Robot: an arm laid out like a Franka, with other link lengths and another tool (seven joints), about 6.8 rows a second.
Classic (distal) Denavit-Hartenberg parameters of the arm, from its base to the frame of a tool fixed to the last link. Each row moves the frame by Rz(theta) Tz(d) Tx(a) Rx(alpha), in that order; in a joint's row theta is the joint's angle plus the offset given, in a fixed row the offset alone. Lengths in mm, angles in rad.
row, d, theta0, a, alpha
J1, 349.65, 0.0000, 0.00, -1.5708
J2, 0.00, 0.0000, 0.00, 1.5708
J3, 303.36, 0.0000, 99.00, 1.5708
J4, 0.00, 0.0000, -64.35, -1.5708
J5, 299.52, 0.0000, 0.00, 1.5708
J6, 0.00, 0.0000, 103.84, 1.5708
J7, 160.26, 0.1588, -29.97, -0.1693
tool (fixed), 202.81, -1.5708, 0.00, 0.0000
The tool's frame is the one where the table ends.
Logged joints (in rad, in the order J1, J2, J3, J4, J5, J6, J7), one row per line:
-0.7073, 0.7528, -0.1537, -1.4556, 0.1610, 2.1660, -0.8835
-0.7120, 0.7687, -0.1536, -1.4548, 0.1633, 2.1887, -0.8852
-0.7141, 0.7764, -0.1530, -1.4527, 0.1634, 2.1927, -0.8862
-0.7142, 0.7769, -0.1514, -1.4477, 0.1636, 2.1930, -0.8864
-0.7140, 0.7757, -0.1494, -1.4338, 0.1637, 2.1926, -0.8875
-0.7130, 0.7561, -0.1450, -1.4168, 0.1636, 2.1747, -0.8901
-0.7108, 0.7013, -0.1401, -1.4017, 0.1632, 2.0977, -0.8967
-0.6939, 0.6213, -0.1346, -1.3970, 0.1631, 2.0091, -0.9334
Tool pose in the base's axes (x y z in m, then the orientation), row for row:
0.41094, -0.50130, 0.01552, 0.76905, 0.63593, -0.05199, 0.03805
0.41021, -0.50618, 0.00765, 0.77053, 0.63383, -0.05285, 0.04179
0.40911, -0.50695, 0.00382, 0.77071, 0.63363, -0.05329, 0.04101
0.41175, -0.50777, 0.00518, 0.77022, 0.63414, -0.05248, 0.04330
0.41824, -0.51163, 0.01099, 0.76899, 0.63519, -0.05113, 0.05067
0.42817, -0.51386, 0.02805, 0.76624, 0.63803, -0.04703, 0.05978
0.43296, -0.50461, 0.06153, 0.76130, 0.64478, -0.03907, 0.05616
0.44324, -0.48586, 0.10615, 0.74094, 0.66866, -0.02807, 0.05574
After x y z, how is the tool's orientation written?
As a quaternion, x y z w.
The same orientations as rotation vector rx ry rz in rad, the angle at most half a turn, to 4 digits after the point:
2.3592, 1.9508, -0.1595
2.3583, 1.9399, -0.1618
2.3600, 1.9403, -0.1632
2.3552, 1.9391, -0.1605
2.3409, 1.9336, -0.1556
2.3197, 1.9316, -0.1424
2.3098, 1.9563, -0.1185
2.2486, 2.0292, -0.0852

